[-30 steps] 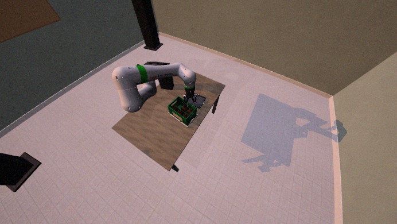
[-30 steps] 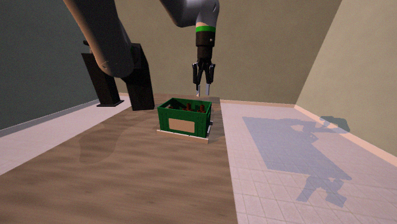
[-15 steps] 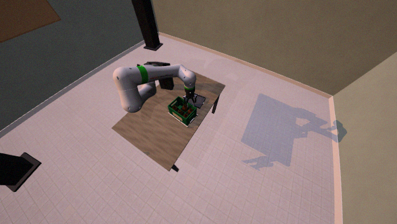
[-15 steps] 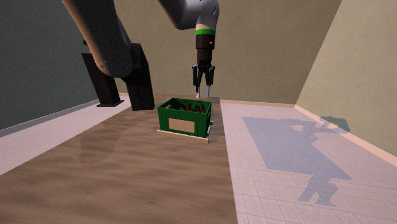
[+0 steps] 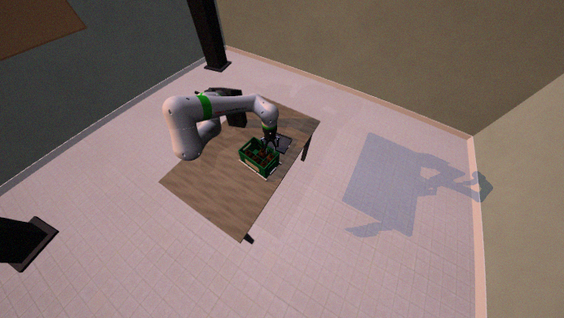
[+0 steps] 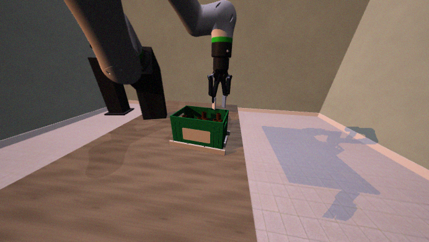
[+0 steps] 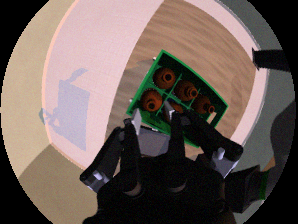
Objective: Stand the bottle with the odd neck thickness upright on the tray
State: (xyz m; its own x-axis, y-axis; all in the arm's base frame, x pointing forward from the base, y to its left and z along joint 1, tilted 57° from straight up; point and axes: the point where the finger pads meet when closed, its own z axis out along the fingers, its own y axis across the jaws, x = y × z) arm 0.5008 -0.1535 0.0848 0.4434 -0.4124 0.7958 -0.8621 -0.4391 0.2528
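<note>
Now: the green crate 14 cm below my hand, 9 cm behind it and 2 cm to the right of it. Round my hand: brown bottle (14 cm below, 10 cm behind, 6 cm to the right); then dark tray (25 cm to the left, 22 cm below, 4 cm behind).
</note>
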